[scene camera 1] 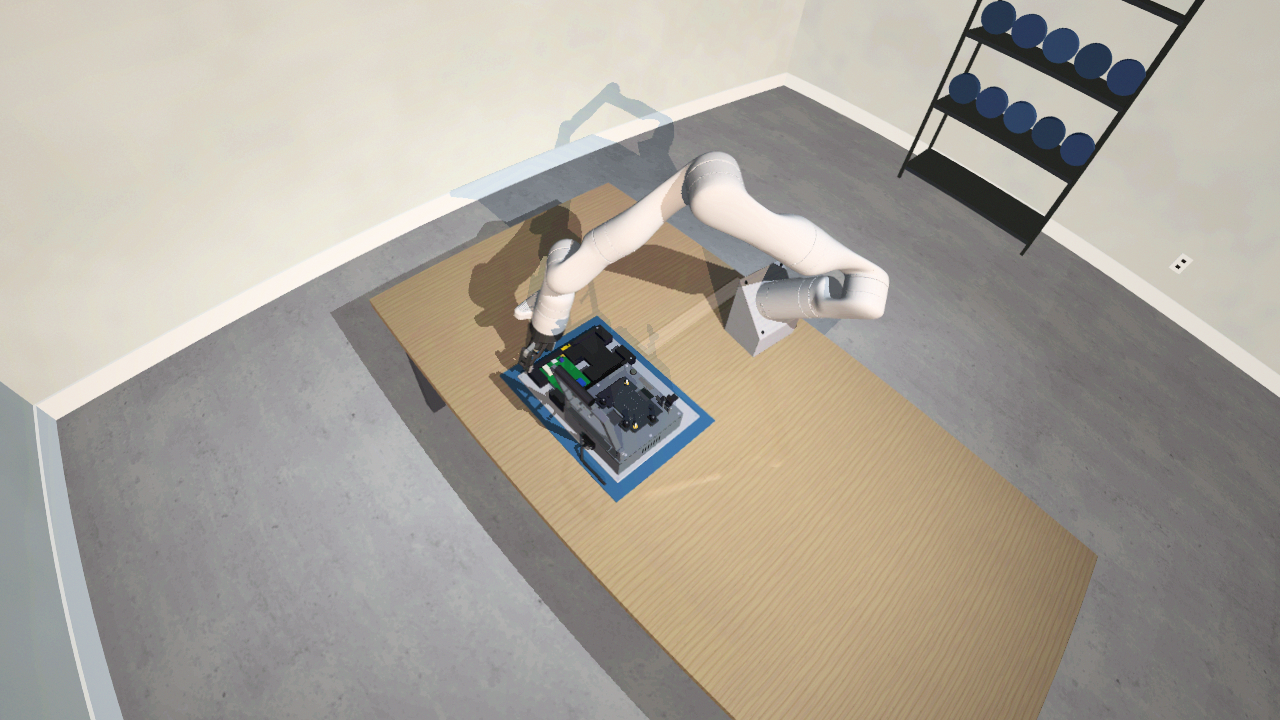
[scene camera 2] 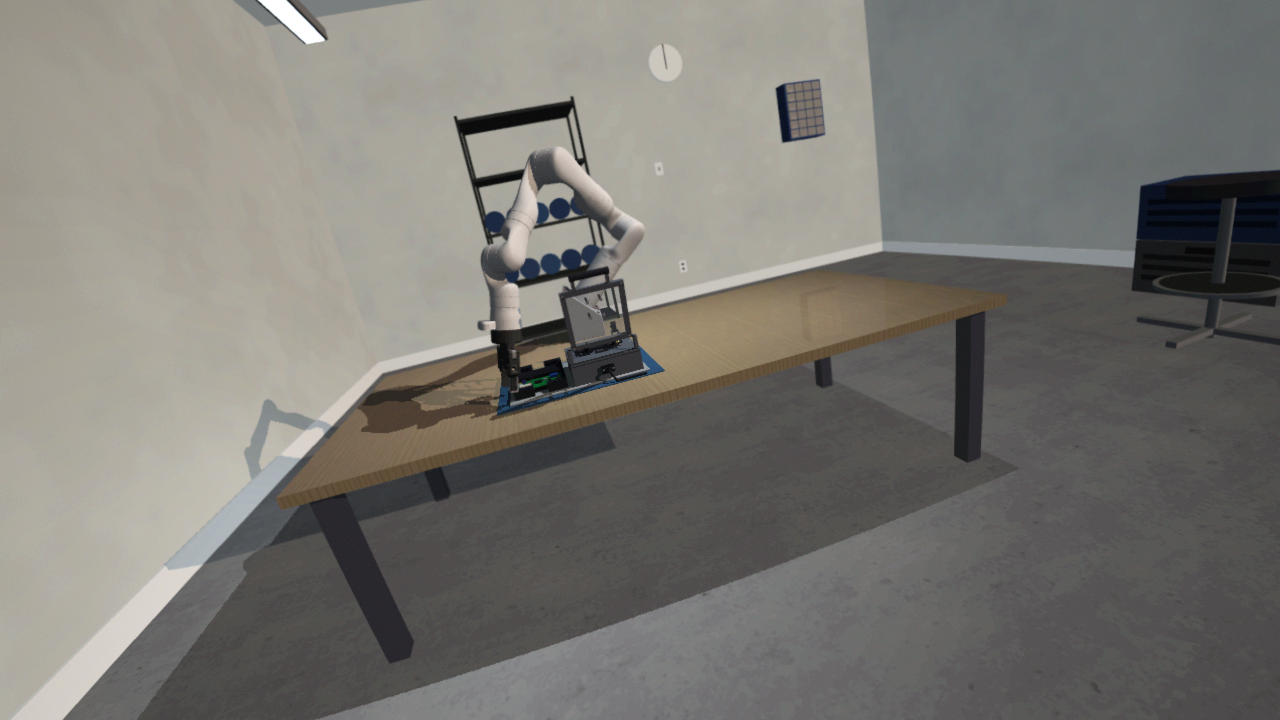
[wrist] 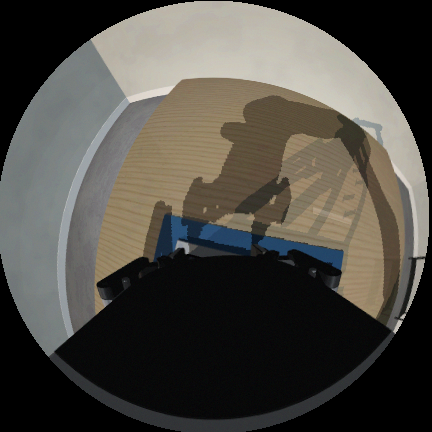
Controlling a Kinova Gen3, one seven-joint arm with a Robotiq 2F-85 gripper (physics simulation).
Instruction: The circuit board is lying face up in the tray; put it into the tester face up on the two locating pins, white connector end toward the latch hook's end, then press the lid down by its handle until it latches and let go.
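Frame: origin at the arm's base, x back, y right, z up, level; centimetres.
Seen in the pictures: gripper, between the fingertips: [scene camera 1: 537, 359] [scene camera 2: 510, 389] [wrist: 217, 254]; arm's base, origin of its link: [scene camera 1: 769, 300].
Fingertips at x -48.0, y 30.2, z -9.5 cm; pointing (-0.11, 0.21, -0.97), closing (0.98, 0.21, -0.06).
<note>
Offsets run from my fingertips to a thing's top centre. "pt": to the spot under its first point. Level surfaces: height alone.
The green circuit board [scene camera 1: 563, 376] [scene camera 2: 539, 380] lies in the dark tray @[pt dx +13.9, dy -5.6, dz -0.8 cm] [scene camera 1: 597, 343] at the far end of the blue mat @[dz -2.5 cm] [scene camera 1: 657, 465] [scene camera 2: 652, 365] [wrist: 225, 238]. The grey tester [scene camera 1: 637, 413] [scene camera 2: 610, 363] stands next to the tray, and its clear lid @[dx -8.0, dy -24.0, dz +20.0 cm] [scene camera 2: 596, 313] stands upright and open. My gripper [scene camera 1: 535, 353] [scene camera 2: 507, 367] [wrist: 217, 254] is open, pointing straight down, low at the tray's outer end beside the board. The wrist view shows only the spread fingers and the mat's edge; the board is hidden there. I cannot tell whether the fingers touch the board.
The wooden table @[dz -2.6 cm] [scene camera 1: 805, 537] [scene camera 2: 805, 313] stretches far to the right of the mat. The arm's grey base block [scene camera 1: 756, 326] stands behind the tester. A black shelf rack [scene camera 1: 1037, 223] [scene camera 2: 465, 147] with blue balls stands by the wall.
</note>
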